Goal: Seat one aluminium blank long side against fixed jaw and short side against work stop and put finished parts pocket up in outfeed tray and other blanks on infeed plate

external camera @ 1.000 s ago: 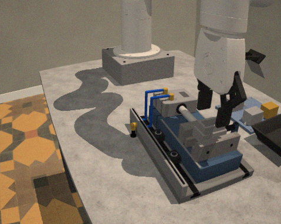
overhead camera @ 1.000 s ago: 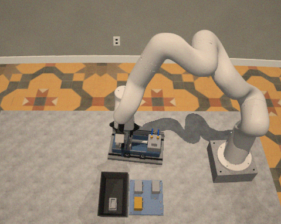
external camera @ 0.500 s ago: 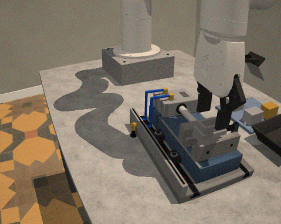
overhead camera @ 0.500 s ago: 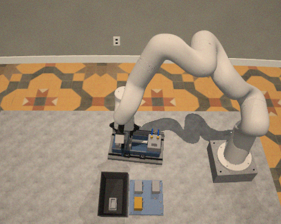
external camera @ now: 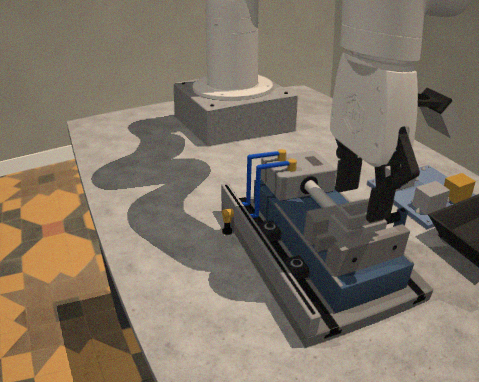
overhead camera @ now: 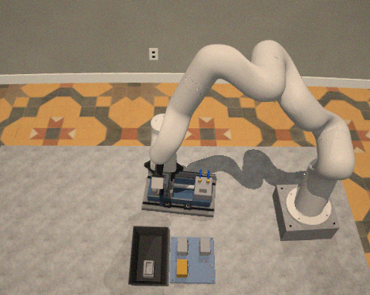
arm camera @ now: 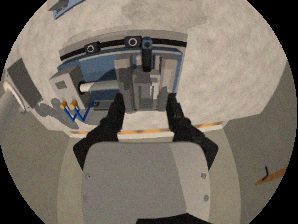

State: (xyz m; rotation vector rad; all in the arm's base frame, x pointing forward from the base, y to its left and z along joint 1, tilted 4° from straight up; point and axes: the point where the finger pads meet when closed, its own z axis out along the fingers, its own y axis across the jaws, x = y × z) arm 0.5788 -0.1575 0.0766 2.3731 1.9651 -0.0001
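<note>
My hand is 60 mm above the fixed jaw and 30 mm short of it. Also, from my hand: vise (100 mm below, 70 mm behind, 10 mm to the left); grey rail (100 mm below, 80 mm to the right, 80 mm behind); work stop (50 mm to the left, 50 mm below, 10 mm ahead).
</note>
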